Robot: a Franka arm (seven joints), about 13 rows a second.
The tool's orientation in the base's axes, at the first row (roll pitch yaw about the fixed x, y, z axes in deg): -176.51 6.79 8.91
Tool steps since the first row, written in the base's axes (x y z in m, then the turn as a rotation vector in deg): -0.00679 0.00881 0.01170 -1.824 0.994 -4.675; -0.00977 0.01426 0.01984 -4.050 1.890 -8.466; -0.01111 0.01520 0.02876 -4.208 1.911 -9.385; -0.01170 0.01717 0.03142 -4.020 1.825 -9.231; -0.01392 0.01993 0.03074 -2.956 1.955 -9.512; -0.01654 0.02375 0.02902 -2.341 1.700 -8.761; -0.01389 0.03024 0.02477 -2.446 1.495 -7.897; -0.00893 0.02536 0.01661 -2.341 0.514 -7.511; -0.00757 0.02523 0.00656 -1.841 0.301 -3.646; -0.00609 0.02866 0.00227 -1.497 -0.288 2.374; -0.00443 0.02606 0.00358 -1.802 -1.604 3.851
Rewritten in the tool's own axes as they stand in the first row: -0.00669 -0.01041 -0.01037 -1.084 -0.968 4.905; -0.00974 -0.01672 -0.01784 -2.681 -1.951 8.981; -0.01196 -0.01838 -0.02647 -2.725 -1.940 9.912; -0.01255 -0.02058 -0.02895 -2.572 -1.837 9.732; -0.01422 -0.02359 -0.02788 -1.475 -1.791 9.882; -0.01600 -0.02764 -0.02568 -0.999 -1.494 9.050; -0.01190 -0.03340 -0.02153 -1.236 -1.359 8.198; -0.00682 -0.02736 -0.01428 -1.329 -0.399 7.761; -0.00432 -0.02642 -0.00449 -1.329 -0.348 3.858; -0.00183 -0.02933 -0.00028 -1.794 -0.080 -2.176; -0.00076 -0.02660 -0.00190 -2.470 1.085 -3.657
